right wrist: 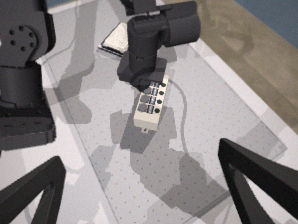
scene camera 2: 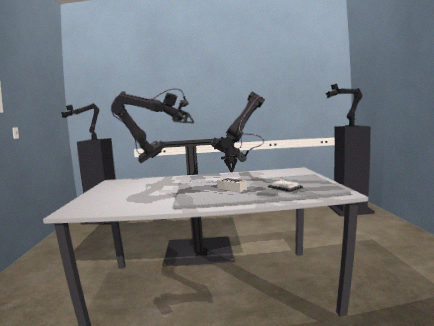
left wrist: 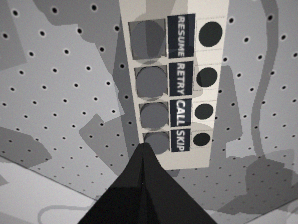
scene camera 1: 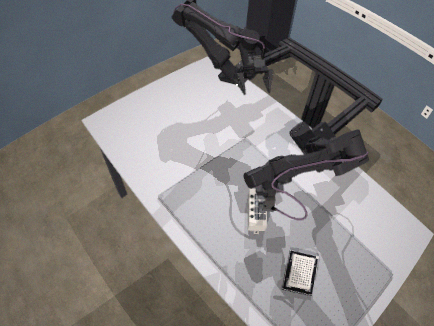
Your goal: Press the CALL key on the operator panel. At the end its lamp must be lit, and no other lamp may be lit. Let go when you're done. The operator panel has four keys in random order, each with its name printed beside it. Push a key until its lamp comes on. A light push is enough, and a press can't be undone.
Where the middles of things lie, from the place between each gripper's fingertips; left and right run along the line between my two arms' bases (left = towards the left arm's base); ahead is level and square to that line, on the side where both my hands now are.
Now: left hand 2 cm short of the operator panel (left wrist: 192,57), 1 cm to the right of it and 6 cm above it.
I see the operator panel 12 cm ahead of my right hand, 25 cm to the left of it and 36 cm below it.
